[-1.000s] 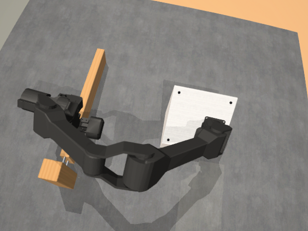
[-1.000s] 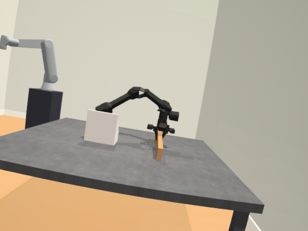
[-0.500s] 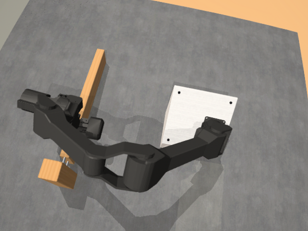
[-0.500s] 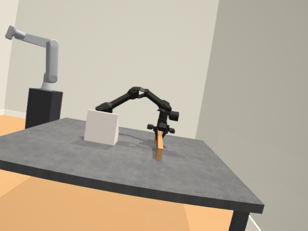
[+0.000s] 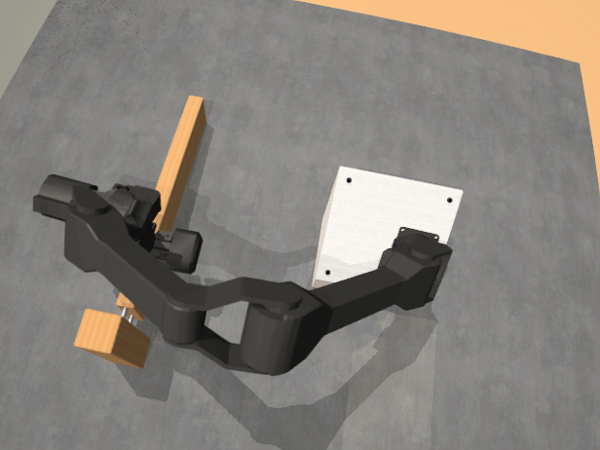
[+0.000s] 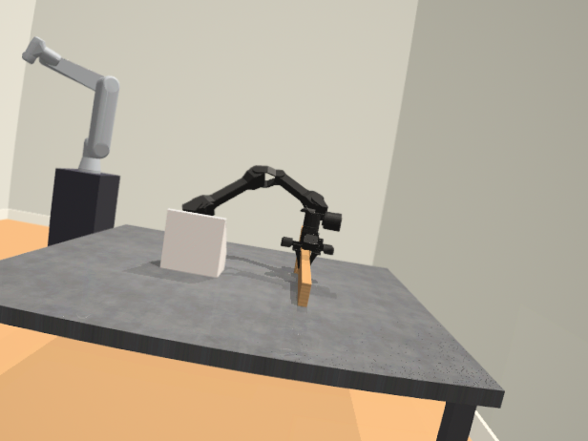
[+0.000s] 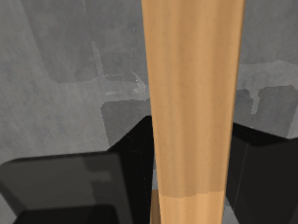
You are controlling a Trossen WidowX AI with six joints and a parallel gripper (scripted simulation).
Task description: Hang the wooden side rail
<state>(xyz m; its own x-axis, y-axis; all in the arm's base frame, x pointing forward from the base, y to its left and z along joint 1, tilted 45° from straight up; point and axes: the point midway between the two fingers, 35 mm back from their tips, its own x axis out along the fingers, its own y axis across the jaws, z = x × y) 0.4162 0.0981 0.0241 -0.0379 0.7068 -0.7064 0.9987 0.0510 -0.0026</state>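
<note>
My gripper tip is 14 cm to the right of the headboard post and 4 cm below it.
</note>
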